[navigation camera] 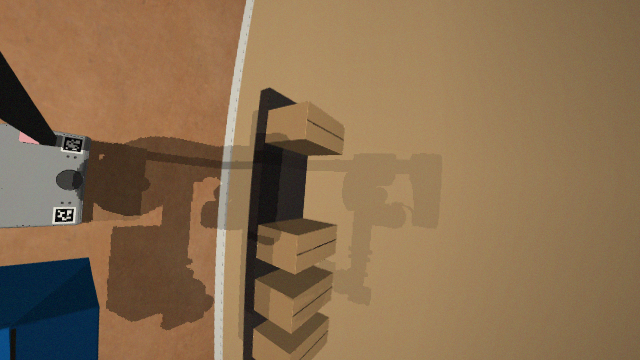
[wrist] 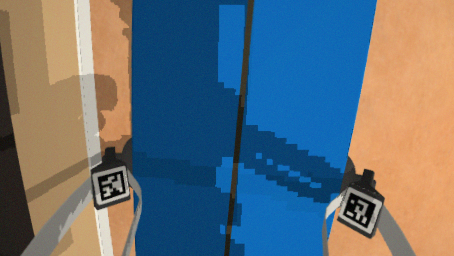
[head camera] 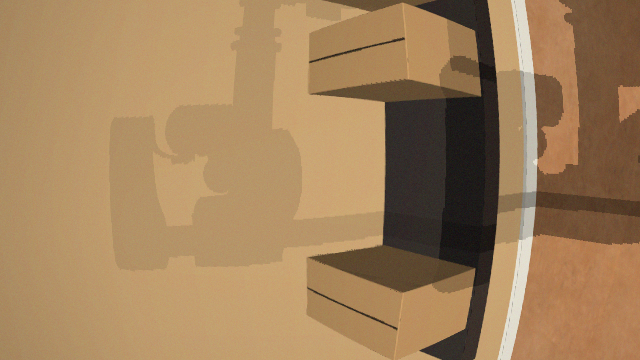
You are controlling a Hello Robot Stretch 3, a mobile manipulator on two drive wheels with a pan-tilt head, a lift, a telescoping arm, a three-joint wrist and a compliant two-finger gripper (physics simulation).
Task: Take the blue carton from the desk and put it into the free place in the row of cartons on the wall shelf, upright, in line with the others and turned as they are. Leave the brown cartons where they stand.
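Places are measured from the robot's base along level axes (x left, y back, z up), in millimetres.
Pixels of known places: gripper, between the fingertips: [wrist: 236, 161]; robot's base, origin of its link: [navigation camera: 69, 178].
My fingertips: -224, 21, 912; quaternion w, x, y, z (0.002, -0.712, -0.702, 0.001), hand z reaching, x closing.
Ahead of a thing's pixels: the offset from my fingertips to its middle, as dx, dy, dz. "spot": to the spot under its first point. Level surfaces: height alone.
The blue carton {+4, +0, -43} [navigation camera: 50, 305] [wrist: 300, 75] fills the middle of the wrist view and shows at the lower left of the navigation view, off the shelf. My gripper [wrist: 236, 161] is shut on it, one fingertip against each side; a dark seam runs along the face between them. The dark wall shelf {dz -202} [head camera: 415, 165] [navigation camera: 292, 185] bears several brown cartons, seen sideways. The free place is the wide gap between one brown carton {+79, -615, -112} [head camera: 360, 55] [navigation camera: 295, 245] and the end brown carton {+483, -606, -112} [head camera: 350, 300] [navigation camera: 310, 125]. The desk does not show.
The tan wall [head camera: 75, 310] [navigation camera: 525, 200] stands behind the shelf, with a white skirting strip {spot: +219, -727, -852} [head camera: 530, 150] [navigation camera: 225, 200] at the brown floor {dz -912} [head camera: 590, 300] [navigation camera: 165, 60]. My grey base [navigation camera: 35, 185] shows at the left of the navigation view. The robot's shadows fall over wall, shelf and floor.
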